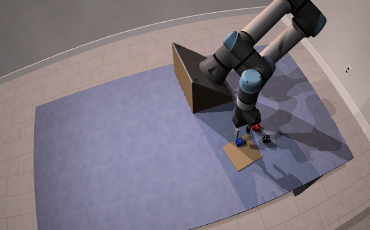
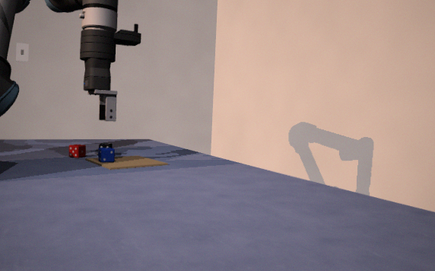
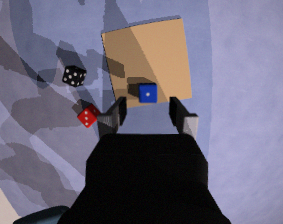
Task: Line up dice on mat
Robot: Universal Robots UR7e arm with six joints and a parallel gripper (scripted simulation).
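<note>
Right now my hand is 5 cm past the red die, 11 cm to the right of it and 10 cm above it. From my hand the other things lie so: blue die 9 cm below; tan mat 5 cm ahead, 11 cm below; black die 2 cm ahead, 13 cm to the left, 10 cm below.
</note>
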